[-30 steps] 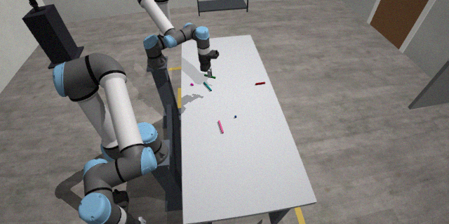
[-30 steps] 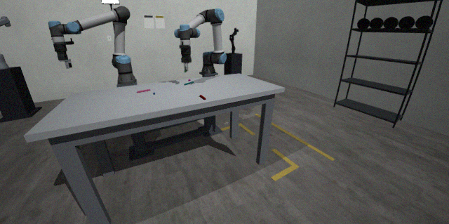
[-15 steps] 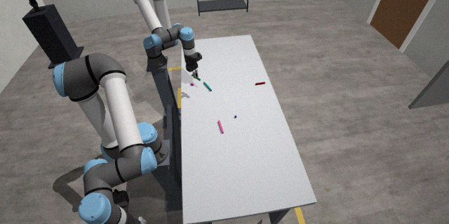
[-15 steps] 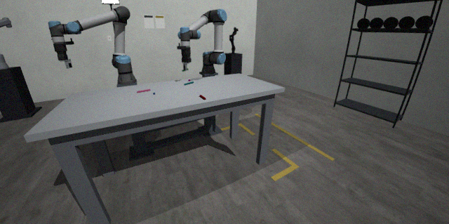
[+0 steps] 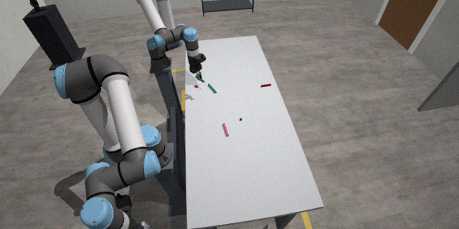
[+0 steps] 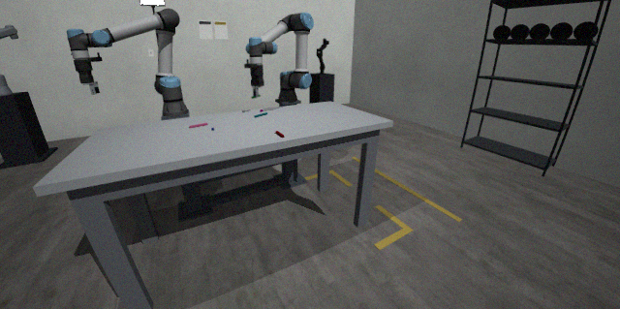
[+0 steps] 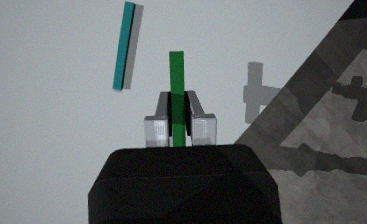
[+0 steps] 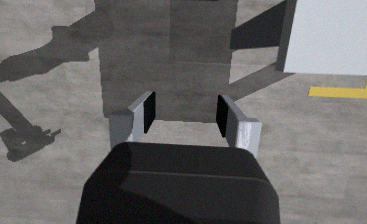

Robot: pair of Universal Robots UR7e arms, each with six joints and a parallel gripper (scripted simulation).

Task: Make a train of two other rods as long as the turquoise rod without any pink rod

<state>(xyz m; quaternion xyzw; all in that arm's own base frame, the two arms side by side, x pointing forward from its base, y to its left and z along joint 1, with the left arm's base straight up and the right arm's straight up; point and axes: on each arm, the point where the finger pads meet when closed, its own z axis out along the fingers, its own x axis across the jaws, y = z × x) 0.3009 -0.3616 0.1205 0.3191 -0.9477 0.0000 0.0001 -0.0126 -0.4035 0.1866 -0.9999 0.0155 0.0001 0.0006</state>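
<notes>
Right now my left hand is 120 mm above the magenta rod, 40 mm to the right of it and 30 mm past it. Also, from my left hand: blue rod: 300 mm to the right, 210 mm ahead, 120 mm below; turquoise rod: 120 mm below, 70 mm ahead; green rod: 20 mm below.
</notes>
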